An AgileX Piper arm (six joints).
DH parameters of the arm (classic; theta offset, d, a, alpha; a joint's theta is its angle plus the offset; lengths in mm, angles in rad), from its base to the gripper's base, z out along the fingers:
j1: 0 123 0 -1.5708
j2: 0.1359 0 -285.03 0
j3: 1.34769 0 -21.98 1.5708
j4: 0 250.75 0 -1.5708
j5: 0 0 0 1.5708
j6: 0 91 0 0
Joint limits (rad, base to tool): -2.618..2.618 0..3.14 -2.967..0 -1.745..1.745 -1.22..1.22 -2.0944..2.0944
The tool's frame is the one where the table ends.
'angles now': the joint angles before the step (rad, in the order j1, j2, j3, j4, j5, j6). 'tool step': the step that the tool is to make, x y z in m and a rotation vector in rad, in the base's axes. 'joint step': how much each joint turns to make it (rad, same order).
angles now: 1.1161 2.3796 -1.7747 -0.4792 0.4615 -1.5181
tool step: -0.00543 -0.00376 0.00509 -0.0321 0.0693 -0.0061
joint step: 0.0000 -0.0195 0.0001 0.1345 0.0649 -0.1015
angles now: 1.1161 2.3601 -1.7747 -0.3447 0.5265 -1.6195
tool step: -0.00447 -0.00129 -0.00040 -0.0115 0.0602 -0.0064
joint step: 0.0000 -0.0040 -0.0007 0.0943 0.0345 -0.0562
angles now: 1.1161 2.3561 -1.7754 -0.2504 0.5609 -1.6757
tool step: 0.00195 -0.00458 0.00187 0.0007 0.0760 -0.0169
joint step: -0.0184 -0.0079 -0.0016 0.1221 0.0358 -0.0747
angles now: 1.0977 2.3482 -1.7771 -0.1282 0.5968 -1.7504
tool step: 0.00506 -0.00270 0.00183 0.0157 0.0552 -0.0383
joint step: -0.0188 0.0000 -0.0112 0.0741 0.0220 -0.0185
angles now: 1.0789 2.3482 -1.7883 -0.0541 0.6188 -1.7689
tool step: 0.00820 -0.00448 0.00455 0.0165 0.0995 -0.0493
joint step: -0.0327 0.0020 -0.0289 0.1276 0.0612 -0.0440
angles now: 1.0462 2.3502 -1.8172 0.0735 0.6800 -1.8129
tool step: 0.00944 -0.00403 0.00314 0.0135 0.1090 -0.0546
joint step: -0.0353 0.0128 -0.0419 0.1159 0.0764 -0.0220
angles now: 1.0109 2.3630 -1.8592 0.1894 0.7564 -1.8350
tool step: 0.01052 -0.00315 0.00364 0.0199 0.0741 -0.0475
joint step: -0.0319 0.0133 -0.0402 0.0758 0.0525 -0.0035
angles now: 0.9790 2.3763 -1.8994 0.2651 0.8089 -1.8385
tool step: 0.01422 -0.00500 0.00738 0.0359 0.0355 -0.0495
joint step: -0.0358 0.0023 -0.0298 0.0512 0.0192 0.0001
